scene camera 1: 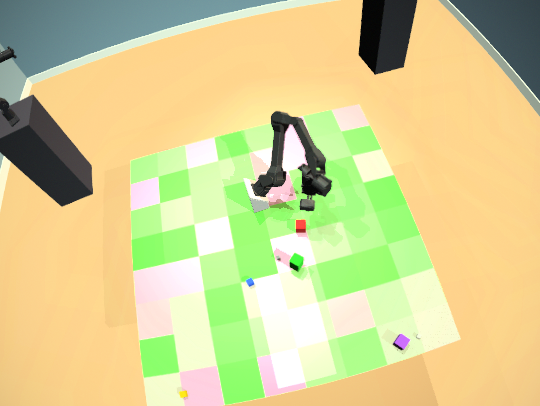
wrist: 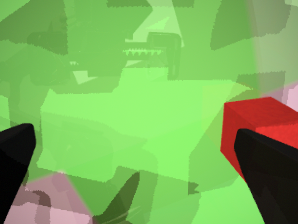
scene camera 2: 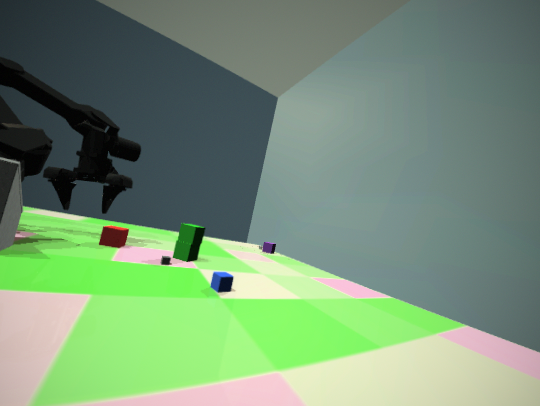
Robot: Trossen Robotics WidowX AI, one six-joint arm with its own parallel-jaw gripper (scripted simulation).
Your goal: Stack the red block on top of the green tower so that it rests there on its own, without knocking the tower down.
Path:
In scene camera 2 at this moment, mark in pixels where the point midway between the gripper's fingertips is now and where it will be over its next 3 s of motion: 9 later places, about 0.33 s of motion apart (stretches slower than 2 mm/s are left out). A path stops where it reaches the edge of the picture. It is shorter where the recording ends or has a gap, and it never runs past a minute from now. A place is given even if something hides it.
The gripper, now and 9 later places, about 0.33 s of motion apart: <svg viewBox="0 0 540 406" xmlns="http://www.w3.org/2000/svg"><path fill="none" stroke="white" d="M85 211L98 209L111 204L121 200L124 201L118 218L118 223L117 229L115 236L113 241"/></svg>

